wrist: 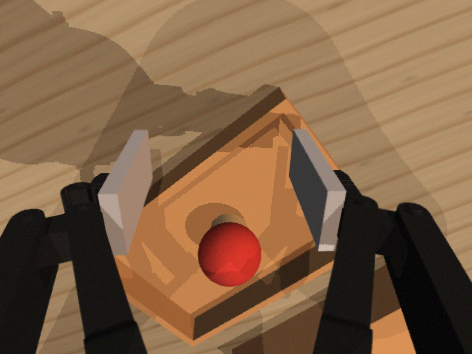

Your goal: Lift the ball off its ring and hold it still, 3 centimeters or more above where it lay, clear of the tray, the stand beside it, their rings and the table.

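Frame: origin at the arm's base, x left, y up, z ahead, level; centimetres.
Seen in the pictures: gripper, fingertip midpoint: (221,153).
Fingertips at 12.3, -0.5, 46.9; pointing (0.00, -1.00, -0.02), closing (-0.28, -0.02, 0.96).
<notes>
A point is followed by its place in that frame, as x, y, z.
The red ball (230,254) {5.7, 0.4, 45.5} rests above a small tan ring (227,219) {5.7, -3.5, 45.4}, which is mostly hidden behind it, inside the orange tray (160,306) {-0.7, -2.8, 37.6}. The gripper (222,192) {12.3, -0.5, 46.9} is open, with one pale pad on each side of the ball and wide gaps to both. The ball shows lower in the view than the middle of the pads and touches neither. The left pad overlaps the tray's left side in view, and the right pad overlaps its right side. How high the fingertips are above the tray floor is hard to tell.
Part of another orange body (395,336) {-7.5, 0.0, 56.0}, probably the stand, shows at the lower right, partly hidden by the right finger. A narrow strip of wooden table (240,322) {-6.9, -4.6, 43.0} separates it from the tray. Shadows cross the table and tray.
</notes>
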